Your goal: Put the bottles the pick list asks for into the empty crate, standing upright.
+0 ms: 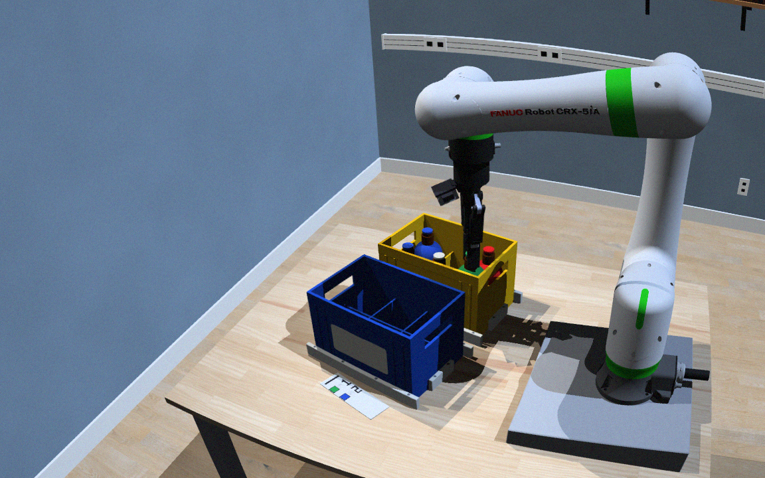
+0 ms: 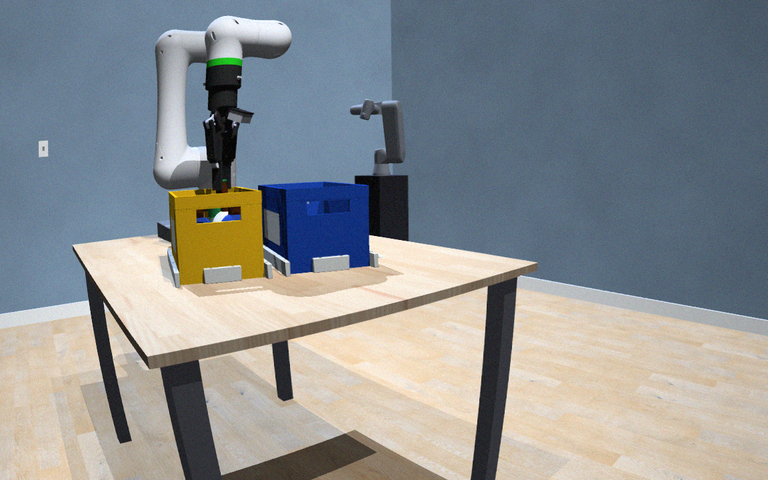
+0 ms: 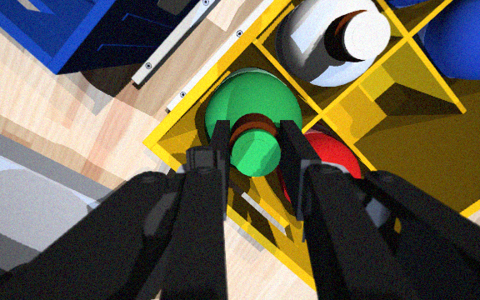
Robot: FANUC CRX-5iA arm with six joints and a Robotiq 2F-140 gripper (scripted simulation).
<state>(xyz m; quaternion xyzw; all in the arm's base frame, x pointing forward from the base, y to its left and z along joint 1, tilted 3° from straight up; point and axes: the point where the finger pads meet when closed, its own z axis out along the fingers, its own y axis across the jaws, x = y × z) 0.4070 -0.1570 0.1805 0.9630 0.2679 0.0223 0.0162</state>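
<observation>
My gripper is now 8 cm above the green-label bottle. From my hand the other things lie so: yellow crate: 12 cm below, 8 cm ahead, 6 cm to the right; then red-label bottle: 12 cm below, 9 cm to the right, 2 cm behind; then white-label bottle: 12 cm below, 8 cm ahead, 2 cm to the right.
</observation>
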